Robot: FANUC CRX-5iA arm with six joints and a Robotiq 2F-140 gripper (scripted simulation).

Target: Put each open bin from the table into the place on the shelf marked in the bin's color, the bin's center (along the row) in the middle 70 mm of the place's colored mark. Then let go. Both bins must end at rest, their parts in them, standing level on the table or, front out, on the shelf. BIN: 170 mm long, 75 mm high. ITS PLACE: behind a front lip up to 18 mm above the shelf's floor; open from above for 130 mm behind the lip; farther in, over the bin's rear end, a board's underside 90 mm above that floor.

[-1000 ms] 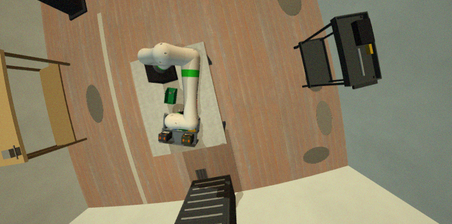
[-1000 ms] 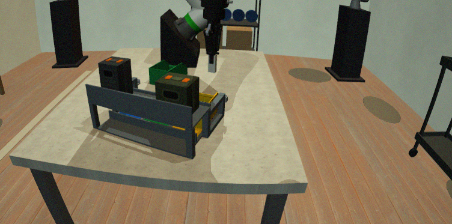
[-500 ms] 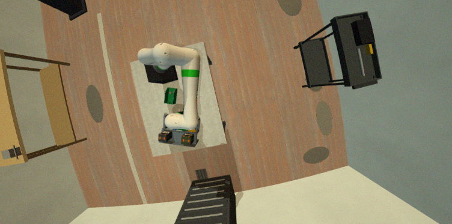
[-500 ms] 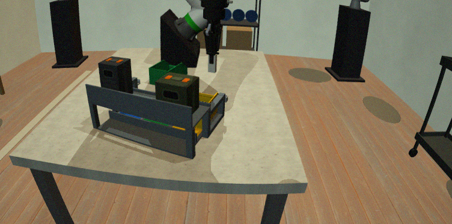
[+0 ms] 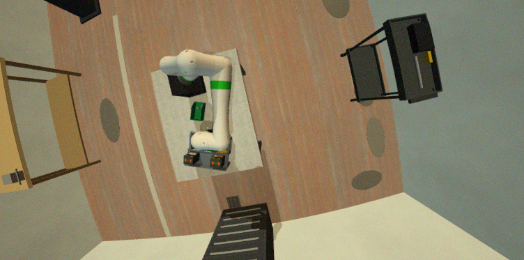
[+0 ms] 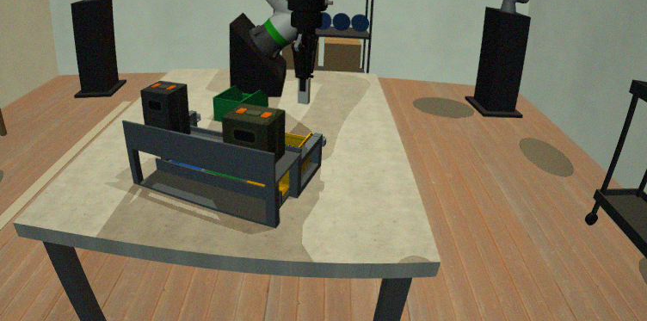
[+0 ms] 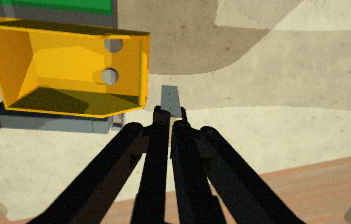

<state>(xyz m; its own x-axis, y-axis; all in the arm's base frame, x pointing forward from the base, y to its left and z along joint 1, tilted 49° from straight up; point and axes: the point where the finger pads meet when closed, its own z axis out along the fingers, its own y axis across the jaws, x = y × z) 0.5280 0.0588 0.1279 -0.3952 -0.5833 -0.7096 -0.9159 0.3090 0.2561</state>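
Right now my hand is 11 cm short of the yellow bin, 4 cm to the left of it and 11 cm above it. Round my hand: green bin 23 cm behind, 18 cm to the right, 12 cm below.
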